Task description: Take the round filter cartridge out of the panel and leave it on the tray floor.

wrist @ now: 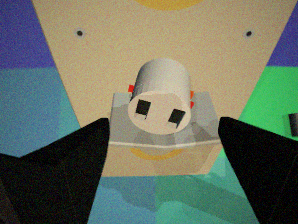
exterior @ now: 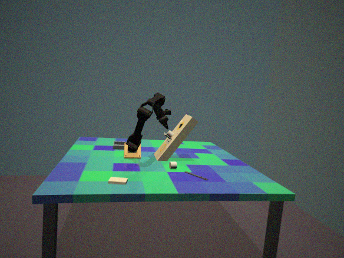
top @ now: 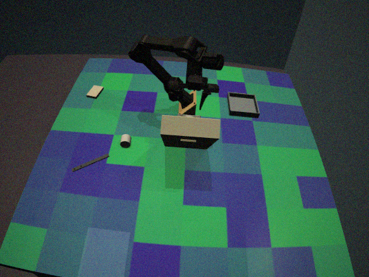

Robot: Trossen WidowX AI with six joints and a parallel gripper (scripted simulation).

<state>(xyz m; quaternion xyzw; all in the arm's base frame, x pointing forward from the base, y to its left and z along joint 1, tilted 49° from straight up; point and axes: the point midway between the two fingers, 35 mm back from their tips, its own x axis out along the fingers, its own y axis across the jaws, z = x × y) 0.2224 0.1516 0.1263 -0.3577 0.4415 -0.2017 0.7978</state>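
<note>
The beige round filter cartridge lies 40 mm below my gripper tip and 20 mm ahead of it. Round my gripper tip: flat beige block (500 mm to the right, 340 mm behind, 210 mm below); beige service panel (70 mm ahead, 60 mm below, 10 mm to the right); dark-walled tray (310 mm behind, 280 mm to the left, 210 mm below).
</note>
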